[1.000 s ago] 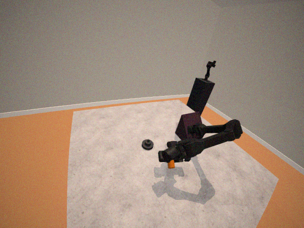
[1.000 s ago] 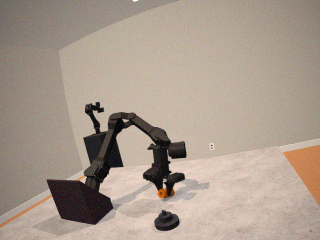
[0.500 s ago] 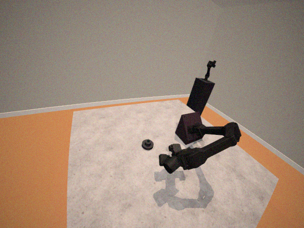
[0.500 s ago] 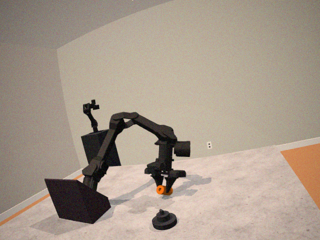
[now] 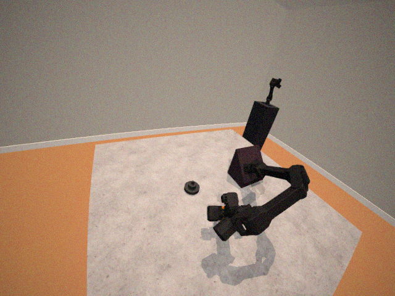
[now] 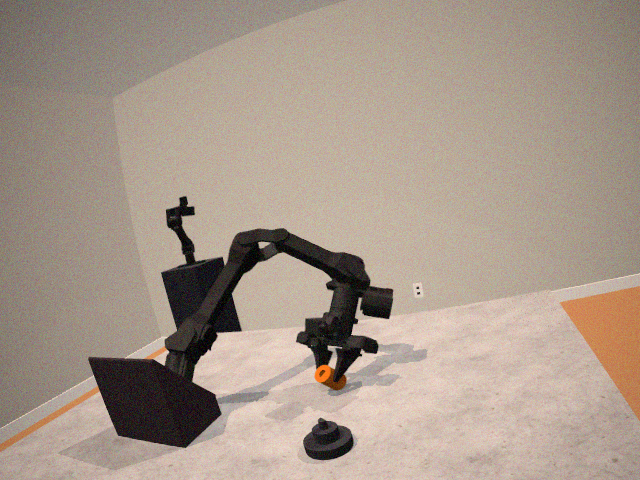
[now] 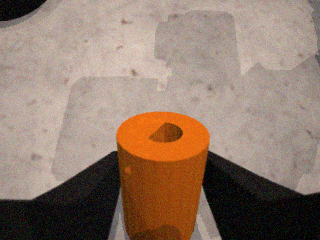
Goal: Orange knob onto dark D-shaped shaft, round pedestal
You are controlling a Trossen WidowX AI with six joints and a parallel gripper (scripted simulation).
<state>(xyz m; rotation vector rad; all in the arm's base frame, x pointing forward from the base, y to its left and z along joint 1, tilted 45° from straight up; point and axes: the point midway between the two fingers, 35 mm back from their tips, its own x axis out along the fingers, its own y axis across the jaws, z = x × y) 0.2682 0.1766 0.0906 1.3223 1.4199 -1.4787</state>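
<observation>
My gripper tip is 8 cm short of the round pedestal and 20 cm to the left of it. Round my gripper tip: orange knob: 1 cm to the left.
</observation>
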